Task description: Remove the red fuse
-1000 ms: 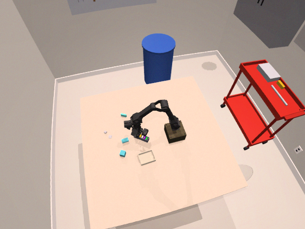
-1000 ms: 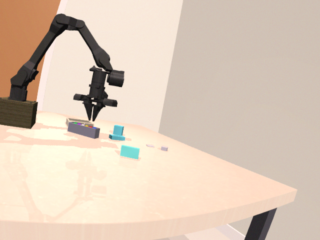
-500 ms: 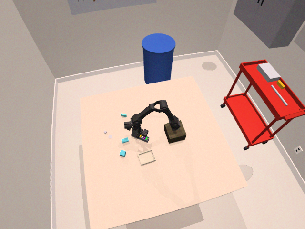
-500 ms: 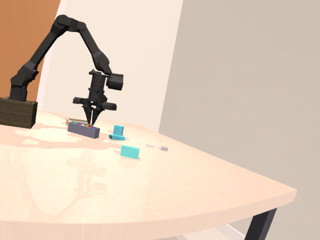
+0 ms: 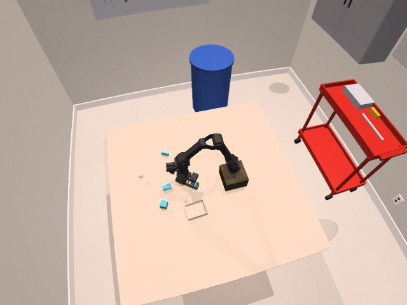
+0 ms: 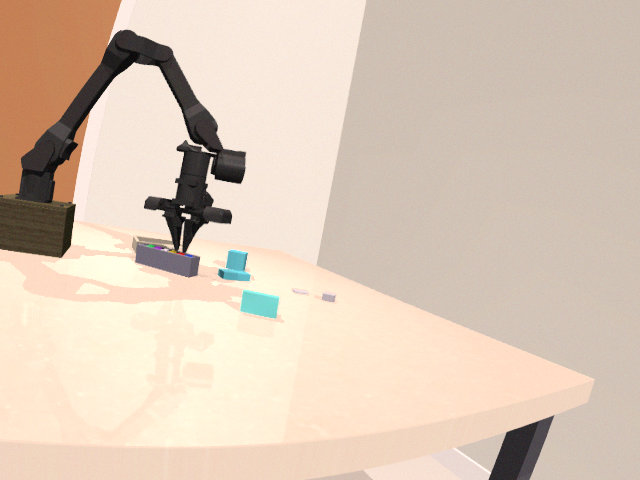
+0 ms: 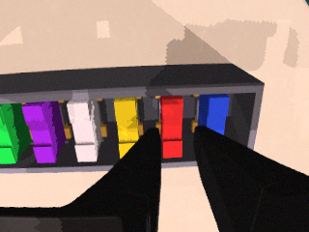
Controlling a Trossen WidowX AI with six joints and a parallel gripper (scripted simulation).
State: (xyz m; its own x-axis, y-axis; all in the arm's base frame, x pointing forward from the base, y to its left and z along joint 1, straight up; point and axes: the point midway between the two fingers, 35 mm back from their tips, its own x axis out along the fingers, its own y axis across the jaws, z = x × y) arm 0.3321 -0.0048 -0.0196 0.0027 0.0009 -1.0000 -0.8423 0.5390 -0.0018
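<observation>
Right now the red fuse is 2 cm below my gripper tip. The rest, counted from my gripper tip: beige tray (21 cm to the left, 5 cm behind, 4 cm below).
</observation>
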